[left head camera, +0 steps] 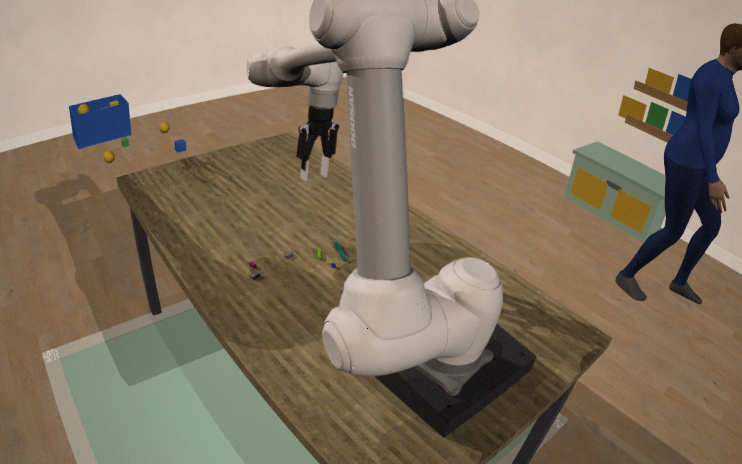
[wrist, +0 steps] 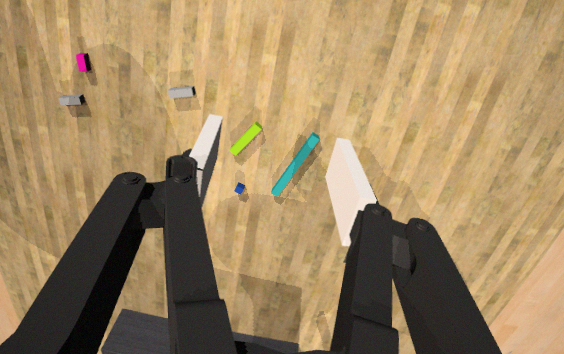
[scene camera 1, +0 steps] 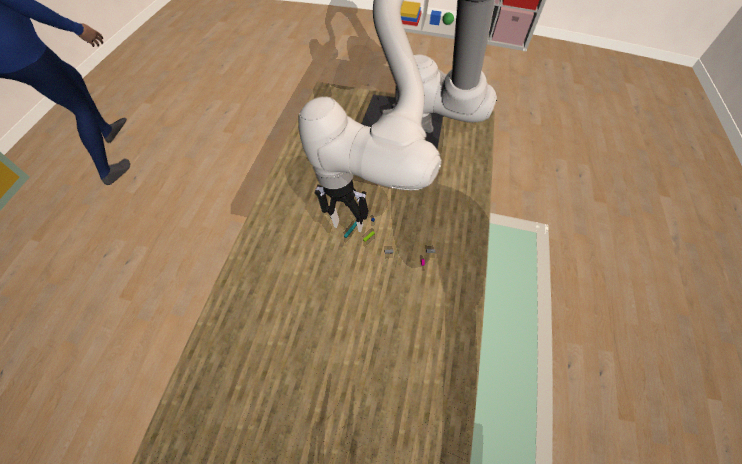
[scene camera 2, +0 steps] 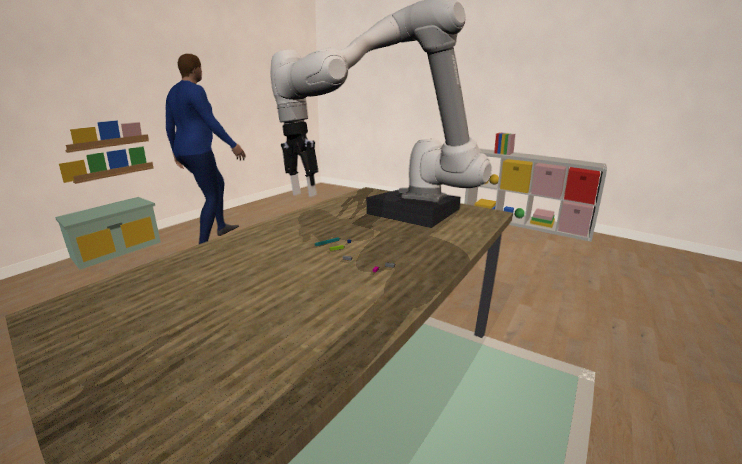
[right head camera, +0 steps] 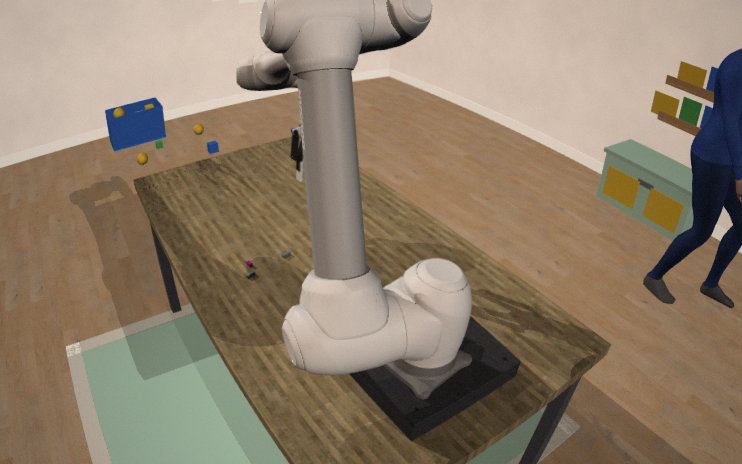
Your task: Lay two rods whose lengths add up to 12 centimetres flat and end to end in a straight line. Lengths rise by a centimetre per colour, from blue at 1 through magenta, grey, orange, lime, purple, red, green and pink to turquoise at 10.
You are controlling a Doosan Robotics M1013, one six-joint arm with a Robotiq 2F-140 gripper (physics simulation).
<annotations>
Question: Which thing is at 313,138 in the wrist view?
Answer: A turquoise rod.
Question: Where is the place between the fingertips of the gripper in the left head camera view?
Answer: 313,177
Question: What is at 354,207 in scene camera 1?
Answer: The gripper.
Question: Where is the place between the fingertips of the gripper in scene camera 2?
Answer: At 304,195
</annotations>
